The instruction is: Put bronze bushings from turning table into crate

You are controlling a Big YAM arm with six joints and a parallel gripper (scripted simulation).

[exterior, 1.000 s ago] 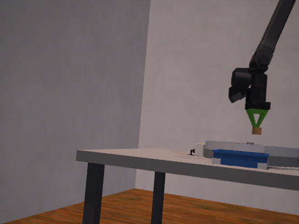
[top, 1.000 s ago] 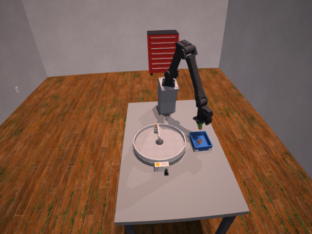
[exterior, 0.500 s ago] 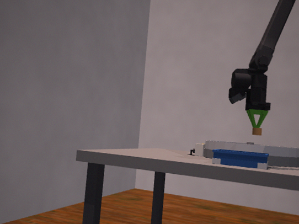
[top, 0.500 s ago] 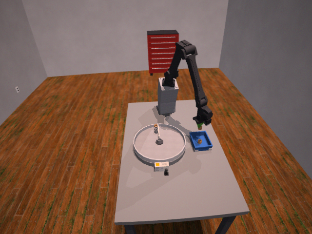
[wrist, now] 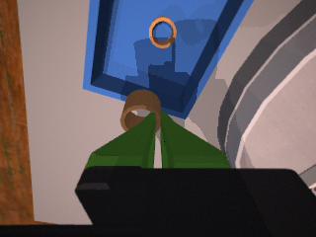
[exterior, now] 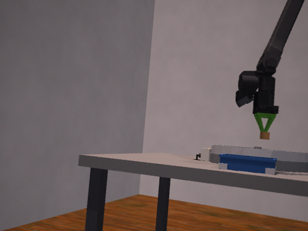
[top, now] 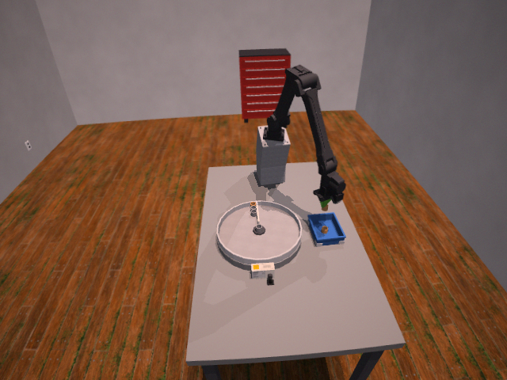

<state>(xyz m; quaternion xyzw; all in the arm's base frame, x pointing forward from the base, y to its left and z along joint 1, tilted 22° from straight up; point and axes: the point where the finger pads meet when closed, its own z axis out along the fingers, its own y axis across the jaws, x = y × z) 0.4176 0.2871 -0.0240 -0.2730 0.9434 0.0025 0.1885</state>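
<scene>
The blue crate lies 12 cm below my hand, 4 cm ahead of it and 2 cm to the left of it. From my hand the other things lie so: turning table (31 cm to the right, 12 cm ahead, 9 cm below).
</scene>
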